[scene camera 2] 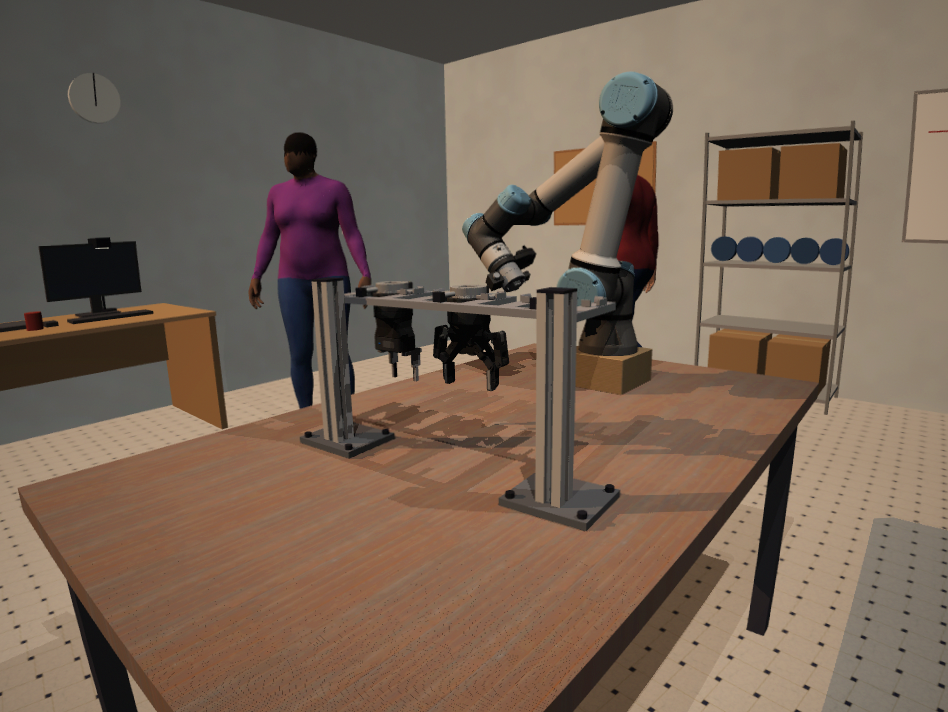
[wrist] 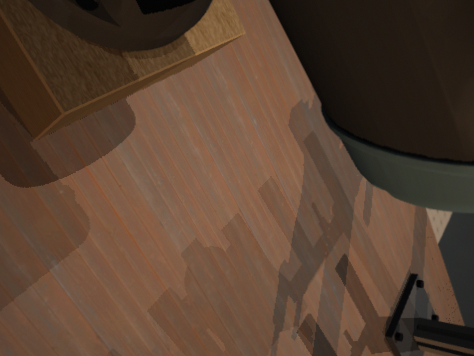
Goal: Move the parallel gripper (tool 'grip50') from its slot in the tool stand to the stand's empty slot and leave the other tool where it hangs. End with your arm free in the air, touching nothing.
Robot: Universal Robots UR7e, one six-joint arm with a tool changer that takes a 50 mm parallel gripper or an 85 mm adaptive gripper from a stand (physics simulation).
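Where they show: hand, its tool point: (scene camera 2: 515, 284); arm's base, origin of its link: (scene camera 2: 607, 349).
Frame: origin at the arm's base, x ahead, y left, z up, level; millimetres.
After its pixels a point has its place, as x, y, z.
The tool stand (scene camera 2: 554, 398) {655, 353, 85} (wrist: 400, 305) {559, 320, -82} has two posts and a raised rail. The parallel gripper 'grip50' (scene camera 2: 393, 331) {623, -61, 125} hangs in the left slot in the scene view, fingers down and apart. The wider adaptive gripper (scene camera 2: 468, 334) hangs in the middle slot, fingers spread. The slot at the right end of the rail holds no tool and is partly hidden by the near post. The arm's wrist flange (scene camera 2: 515, 282) {201, -140, 181} is bare, with no gripper mounted. It appears near the rail, right of the adaptive gripper; its exact gap to the rail cannot be told. Neither tool shows in the wrist view.
The arm's base stands on a wooden block (scene camera 2: 636, 370) {0, 88, -41} (wrist: 215, 50) {82, 82, -30} on the table (scene camera 2: 344, 582) {955, 291, -86} (wrist: 175, 165) {166, 28, -86}, behind the stand. A dark arm link (wrist: 390, 75) {140, -27, 164} fills the wrist view's upper right. Two people, a desk (scene camera 2: 191, 360) and a shelf unit (scene camera 2: 701, 252) stand beyond the table.
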